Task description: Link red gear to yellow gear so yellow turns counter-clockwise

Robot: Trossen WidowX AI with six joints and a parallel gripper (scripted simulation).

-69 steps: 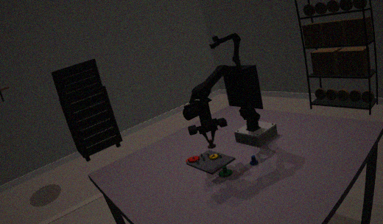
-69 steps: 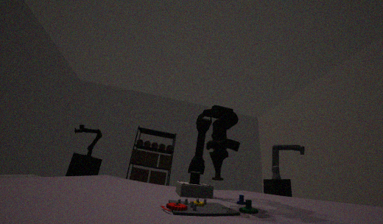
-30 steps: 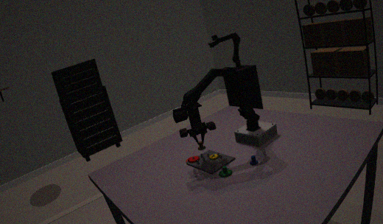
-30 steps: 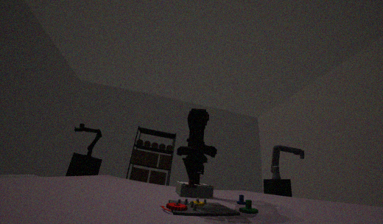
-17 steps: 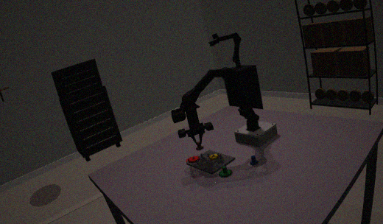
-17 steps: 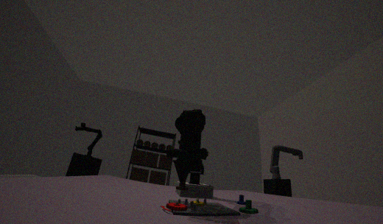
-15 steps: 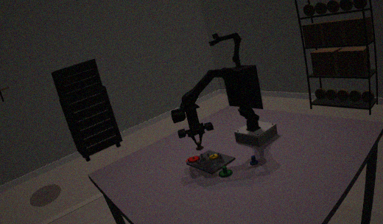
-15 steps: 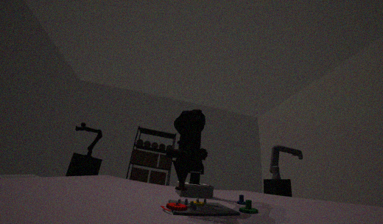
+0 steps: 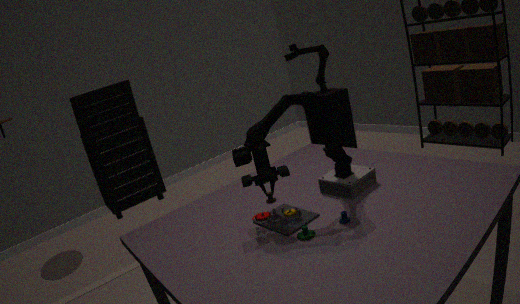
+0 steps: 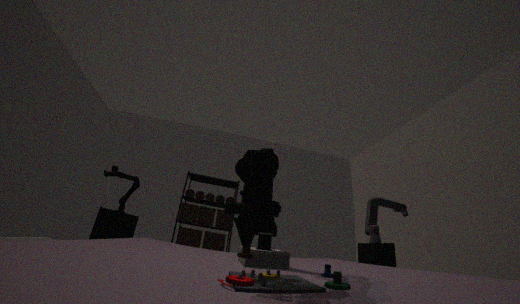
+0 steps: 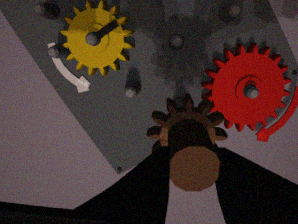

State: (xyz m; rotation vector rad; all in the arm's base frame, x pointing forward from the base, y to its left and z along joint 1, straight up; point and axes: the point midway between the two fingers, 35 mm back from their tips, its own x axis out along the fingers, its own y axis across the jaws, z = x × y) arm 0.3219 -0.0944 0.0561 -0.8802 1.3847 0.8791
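Right now my gripper tip is 50 mm short of the red gear, 10 mm to the left of it and 70 mm above it. The rest, counted from my gripper tip: green gear 30 mm ahead, 250 mm to the left, 70 mm below; then blue gear 120 mm behind, 290 mm to the left, 70 mm below; then yellow gear 30 mm behind, 70 mm to the left, 70 mm below.
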